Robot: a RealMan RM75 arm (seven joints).
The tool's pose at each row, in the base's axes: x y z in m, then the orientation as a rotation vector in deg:
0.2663, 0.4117, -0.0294, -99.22, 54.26, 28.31
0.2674, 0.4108, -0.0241, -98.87, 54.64, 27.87
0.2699, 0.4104, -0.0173, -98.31, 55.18, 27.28
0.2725, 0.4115, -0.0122, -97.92, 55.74, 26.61
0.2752, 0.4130, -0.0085, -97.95, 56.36, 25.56
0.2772, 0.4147, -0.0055, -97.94, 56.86, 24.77
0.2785, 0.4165, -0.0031, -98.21, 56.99, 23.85
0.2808, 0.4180, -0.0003, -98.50, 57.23, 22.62
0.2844, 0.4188, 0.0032, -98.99, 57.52, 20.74
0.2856, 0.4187, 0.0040, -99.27, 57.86, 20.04
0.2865, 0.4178, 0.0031, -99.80, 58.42, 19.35
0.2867, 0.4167, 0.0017, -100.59, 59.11, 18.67
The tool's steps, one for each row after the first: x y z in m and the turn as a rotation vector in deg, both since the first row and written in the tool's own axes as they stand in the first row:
-0.0028, -0.0039, -0.0026, 0.47, 0.31, 0.12
-0.0060, -0.0099, -0.0052, 1.18, 0.72, 0.33
-0.0085, -0.0152, -0.0057, 1.78, 1.25, 0.47
-0.0101, -0.0197, -0.0053, 2.18, 2.19, 0.39
-0.0116, -0.0233, -0.0046, 2.50, 2.90, 0.35
-0.0132, -0.0260, -0.0037, 2.66, 3.59, -0.05
-0.0143, -0.0297, -0.0030, 2.93, 4.52, -0.52
-0.0150, -0.0347, -0.0031, 3.28, 5.93, -1.31
-0.0148, -0.0362, -0.0034, 3.31, 6.62, -1.46
-0.0133, -0.0362, -0.0038, 3.10, 7.52, -1.52
-0.0118, -0.0354, -0.0042, 2.66, 8.59, -1.53

